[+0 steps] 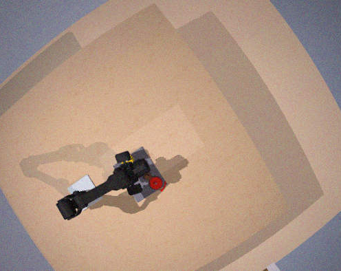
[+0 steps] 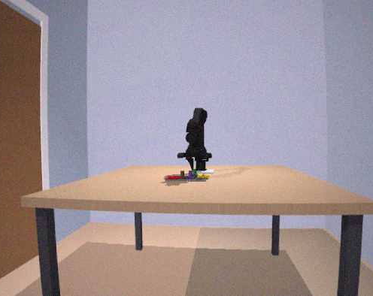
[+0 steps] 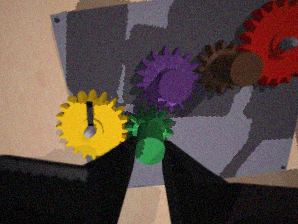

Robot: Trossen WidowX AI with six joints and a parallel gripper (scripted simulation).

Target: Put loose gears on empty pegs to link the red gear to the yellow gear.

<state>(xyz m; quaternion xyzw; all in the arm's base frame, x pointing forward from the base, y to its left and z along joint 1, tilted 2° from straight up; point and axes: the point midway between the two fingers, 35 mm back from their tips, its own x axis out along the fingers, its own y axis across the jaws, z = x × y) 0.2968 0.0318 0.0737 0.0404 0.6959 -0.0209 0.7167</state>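
Now: gripper tip 10 mm above the green gear. Round my gripper tip: brown gear: 60 mm ahead, 50 mm to the right, 20 mm below; yellow gear: 50 mm to the left, 30 mm below; purple gear: 40 mm ahead, 10 mm to the right, 20 mm below.
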